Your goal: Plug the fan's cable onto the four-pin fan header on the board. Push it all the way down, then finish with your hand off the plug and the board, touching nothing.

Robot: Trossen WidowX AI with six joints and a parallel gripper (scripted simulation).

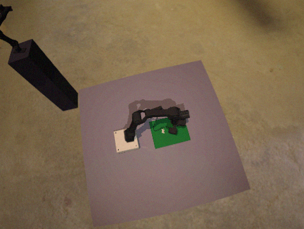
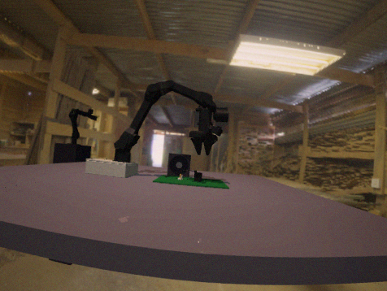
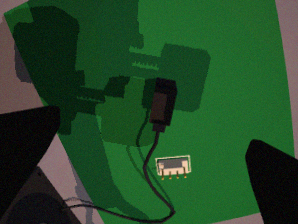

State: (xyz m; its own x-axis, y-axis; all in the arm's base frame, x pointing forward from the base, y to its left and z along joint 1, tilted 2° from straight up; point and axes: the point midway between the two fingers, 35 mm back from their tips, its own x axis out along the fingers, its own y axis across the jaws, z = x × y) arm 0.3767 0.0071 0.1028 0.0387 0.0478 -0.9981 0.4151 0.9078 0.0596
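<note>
My gripper tip is 100 mm above the black fan plug and 20 mm past it. From my gripper tip the other things lie so: four-pin fan header 120 mm below, 100 mm behind, 10 mm to the left; green board 140 mm below, 40 mm behind; fan 160 mm to the left, 130 mm behind, 60 mm below.
</note>
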